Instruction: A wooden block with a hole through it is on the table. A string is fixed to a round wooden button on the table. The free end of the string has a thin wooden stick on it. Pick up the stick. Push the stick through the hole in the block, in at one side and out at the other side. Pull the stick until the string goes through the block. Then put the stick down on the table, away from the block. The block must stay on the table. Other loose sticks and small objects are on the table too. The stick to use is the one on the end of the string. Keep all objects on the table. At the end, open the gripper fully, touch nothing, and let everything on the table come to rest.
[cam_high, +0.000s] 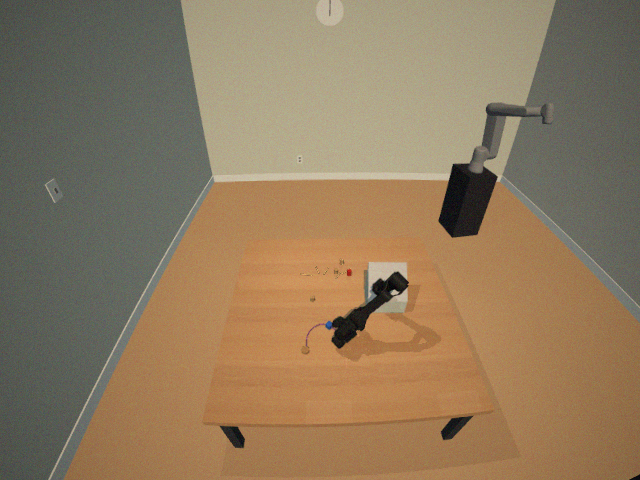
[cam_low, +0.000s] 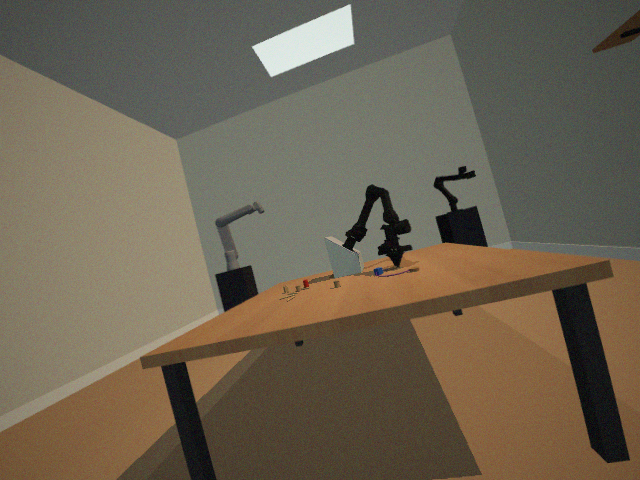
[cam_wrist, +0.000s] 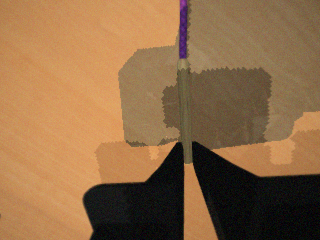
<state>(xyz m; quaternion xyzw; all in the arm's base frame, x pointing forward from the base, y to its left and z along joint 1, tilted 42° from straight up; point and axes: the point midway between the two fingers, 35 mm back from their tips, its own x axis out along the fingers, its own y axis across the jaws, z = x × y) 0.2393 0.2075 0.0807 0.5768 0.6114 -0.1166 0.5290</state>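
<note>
The thin wooden stick lies 40 mm to the right of my gripper tip, 20 mm ahead of it and 10 mm above it. The rest, counted from my gripper tip: blue block 110 mm to the right, 70 mm ahead, 10 mm above; then wooden cylinder 310 mm to the right, 130 mm ahead, 10 mm above; then round wooden button 220 mm ahead, 20 mm to the left, 10 mm above.
</note>
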